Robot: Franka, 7 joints.
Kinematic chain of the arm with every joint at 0, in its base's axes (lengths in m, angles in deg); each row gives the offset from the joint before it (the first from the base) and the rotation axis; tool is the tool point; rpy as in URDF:
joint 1: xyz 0 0 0.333 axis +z
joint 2: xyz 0 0 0 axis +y
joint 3: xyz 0 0 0.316 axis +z
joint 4: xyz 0.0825 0 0 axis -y
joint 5: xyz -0.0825 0 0.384 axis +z
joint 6: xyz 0 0 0 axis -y
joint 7: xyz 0.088 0 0 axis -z
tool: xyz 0 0 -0.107 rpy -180 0 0
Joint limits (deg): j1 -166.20..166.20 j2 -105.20..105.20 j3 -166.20..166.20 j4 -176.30..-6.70 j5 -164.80..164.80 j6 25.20..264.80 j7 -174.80..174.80
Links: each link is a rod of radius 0.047 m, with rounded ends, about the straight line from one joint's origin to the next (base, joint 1, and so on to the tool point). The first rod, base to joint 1, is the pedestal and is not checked.
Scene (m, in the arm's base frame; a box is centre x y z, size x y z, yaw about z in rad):
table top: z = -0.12
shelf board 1: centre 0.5 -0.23 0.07 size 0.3 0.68 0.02 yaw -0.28
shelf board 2: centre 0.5 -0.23 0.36 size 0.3 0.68 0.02 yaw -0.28
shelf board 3: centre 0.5 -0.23 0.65 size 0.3 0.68 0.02 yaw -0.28
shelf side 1: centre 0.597 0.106 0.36 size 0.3 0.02 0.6 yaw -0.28
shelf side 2: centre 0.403 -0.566 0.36 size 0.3 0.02 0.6 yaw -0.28
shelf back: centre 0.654 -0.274 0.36 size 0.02 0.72 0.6 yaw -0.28
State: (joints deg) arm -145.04 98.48 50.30 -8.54 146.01 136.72 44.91
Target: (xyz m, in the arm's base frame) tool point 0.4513 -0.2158 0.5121
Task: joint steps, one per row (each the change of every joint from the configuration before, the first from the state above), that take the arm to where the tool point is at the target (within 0.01 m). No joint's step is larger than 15 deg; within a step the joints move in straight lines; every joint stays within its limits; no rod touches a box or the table.
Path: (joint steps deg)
1: -3.20 -2.07 14.04 -11.95 3.76 7.56 -4.82
2: -3.20 -2.07 14.04 -11.95 3.76 7.55 -4.82
3: -3.20 -2.07 14.04 -11.95 3.75 7.56 -4.82
4: -3.20 -2.08 14.04 -11.95 3.76 7.56 -4.81
5: -3.20 -2.07 14.04 -11.95 3.76 7.56 -4.82
6: 4.14 2.14 1.21 -13.21 0.00 3.51 4.01
7: 4.14 2.14 1.20 -13.22 0.00 3.51 4.02
8: 4.14 2.14 1.21 -13.21 0.00 3.51 4.01
9: 4.14 2.14 1.20 -13.21 0.00 3.52 4.02
10: 4.13 2.14 1.21 -13.22 0.00 3.51 4.01
11: 4.14 2.14 1.20 -13.21 0.00 3.51 4.02
12: 13.02 -10.16 -8.19 13.57 -2.43 -12.39 0.00
13: 13.02 -10.16 -8.18 13.56 -2.43 -12.40 0.00

